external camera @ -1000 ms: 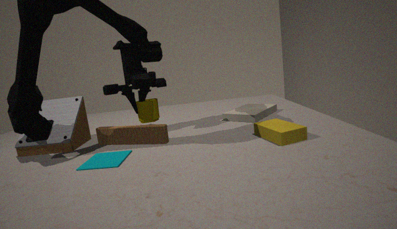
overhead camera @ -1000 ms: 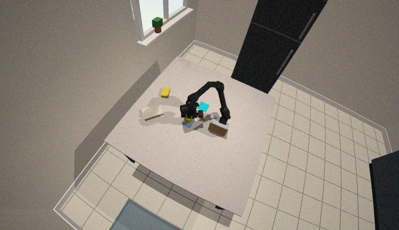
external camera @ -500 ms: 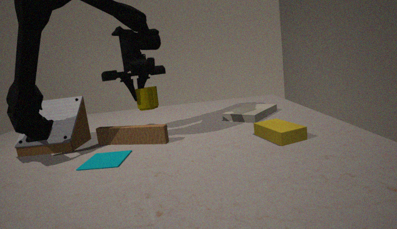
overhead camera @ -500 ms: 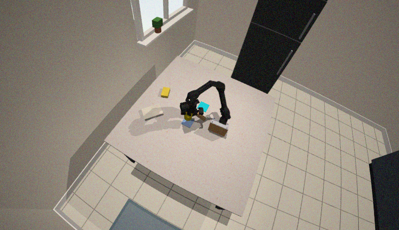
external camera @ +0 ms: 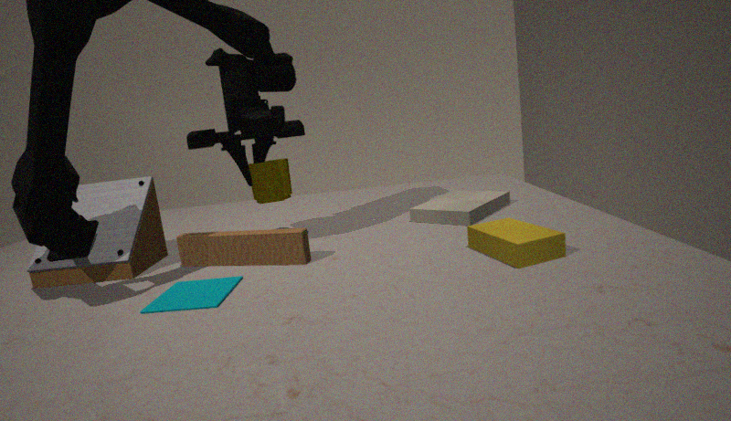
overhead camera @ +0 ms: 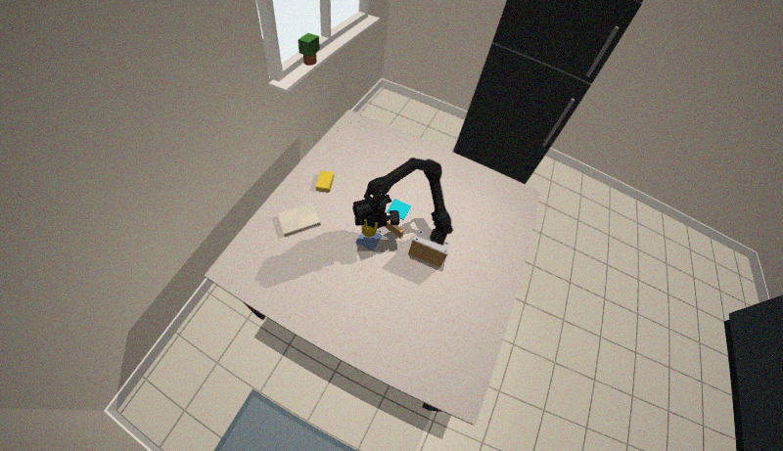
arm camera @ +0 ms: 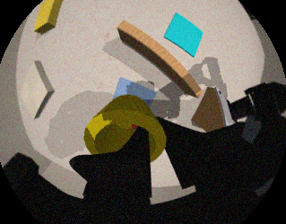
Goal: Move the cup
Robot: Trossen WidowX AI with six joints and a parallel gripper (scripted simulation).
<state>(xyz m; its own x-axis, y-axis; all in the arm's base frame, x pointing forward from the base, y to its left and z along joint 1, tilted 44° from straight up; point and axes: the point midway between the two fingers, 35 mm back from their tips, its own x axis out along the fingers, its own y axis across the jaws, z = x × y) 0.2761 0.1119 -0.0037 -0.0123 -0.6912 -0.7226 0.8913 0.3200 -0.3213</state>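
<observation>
My gripper tip is now 210 mm to the left of the cyan pad, 110 mm above it and 40 mm past it. Also, from my gripper tip: wooden bar 100 mm to the right, 90 mm below, 10 mm behind; then yellow cup 20 mm ahead, 10 mm to the left.
</observation>
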